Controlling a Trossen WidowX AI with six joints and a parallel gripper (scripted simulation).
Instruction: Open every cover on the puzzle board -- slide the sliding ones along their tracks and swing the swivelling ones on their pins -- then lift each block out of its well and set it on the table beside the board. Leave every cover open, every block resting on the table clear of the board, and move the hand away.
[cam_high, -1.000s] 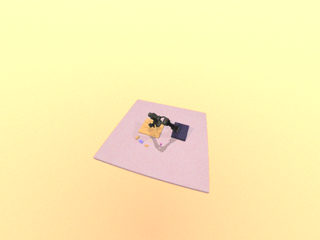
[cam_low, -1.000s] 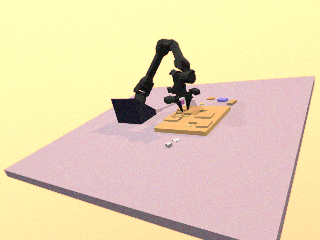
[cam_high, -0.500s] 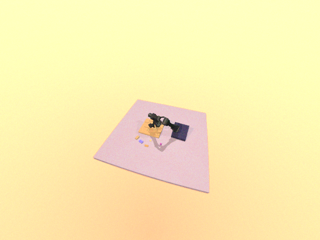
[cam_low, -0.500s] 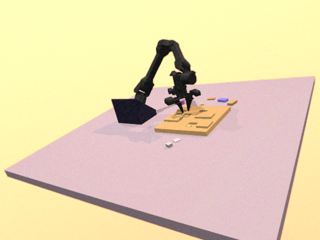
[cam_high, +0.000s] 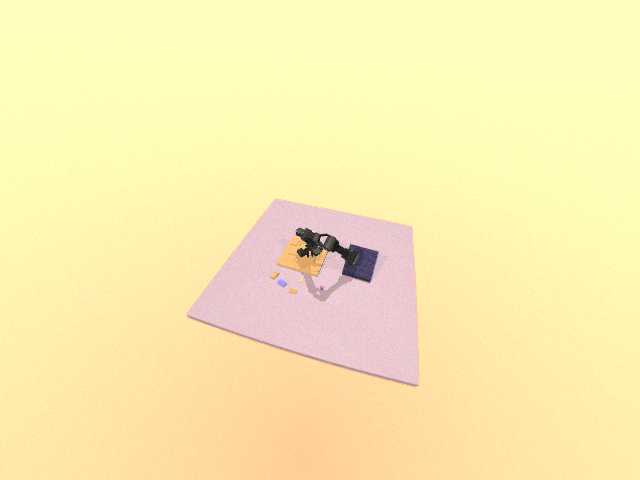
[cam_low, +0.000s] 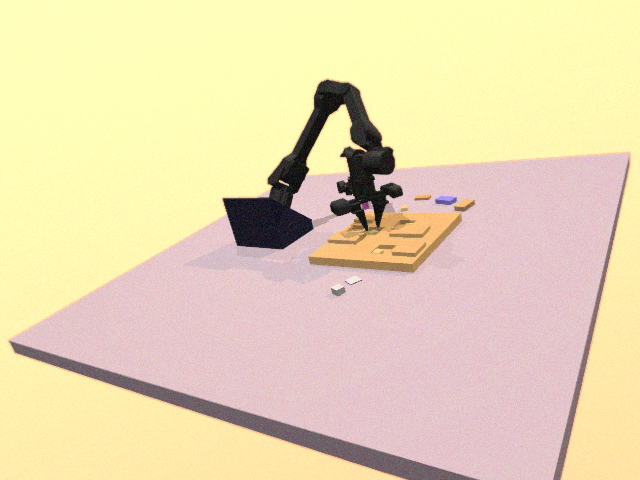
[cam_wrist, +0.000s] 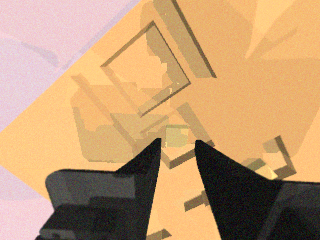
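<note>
Now: the magenta block 15 cm behind my gripper tip, 22 cm to the left of it and 2 cm below it. From my gripper tip the other things lie so: blue block 11 cm ahead, 26 cm to the left, 2 cm below; then grey cube 6 cm ahead, 29 cm to the right, 2 cm below.
</note>
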